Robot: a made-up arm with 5 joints.
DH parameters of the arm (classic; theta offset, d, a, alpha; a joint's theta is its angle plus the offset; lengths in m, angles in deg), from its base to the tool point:
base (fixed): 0 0.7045 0.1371 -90
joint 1: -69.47 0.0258 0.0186 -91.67
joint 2: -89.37 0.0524 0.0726 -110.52
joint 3: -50.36 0 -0.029 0
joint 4: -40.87 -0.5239 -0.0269 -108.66
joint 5: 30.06 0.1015 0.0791 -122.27
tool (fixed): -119.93 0.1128 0 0
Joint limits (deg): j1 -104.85..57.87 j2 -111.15..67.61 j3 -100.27..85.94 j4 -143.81..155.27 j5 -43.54..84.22
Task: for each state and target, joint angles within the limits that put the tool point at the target. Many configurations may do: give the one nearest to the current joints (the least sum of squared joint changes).
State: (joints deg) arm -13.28 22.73 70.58 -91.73 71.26
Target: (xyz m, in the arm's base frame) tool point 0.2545 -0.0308 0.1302
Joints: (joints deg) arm -18.83 -13.45 80.13 -81.62 79.08
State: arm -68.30 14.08 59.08 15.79 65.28
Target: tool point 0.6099 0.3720 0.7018
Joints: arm -85.79 45.57 57.04 12.77 80.53
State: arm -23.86 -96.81 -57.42 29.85 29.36
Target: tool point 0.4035 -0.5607 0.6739
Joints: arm -64.93 -88.99 -70.88 14.76 68.87
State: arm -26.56 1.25 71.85 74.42 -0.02
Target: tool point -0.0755 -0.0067 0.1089
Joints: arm 21.19 -9.15 72.76 78.10 -29.02
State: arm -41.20 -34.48 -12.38 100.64 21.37
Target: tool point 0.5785 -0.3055 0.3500
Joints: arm -46.11 -32.66 -11.93 101.05 21.94
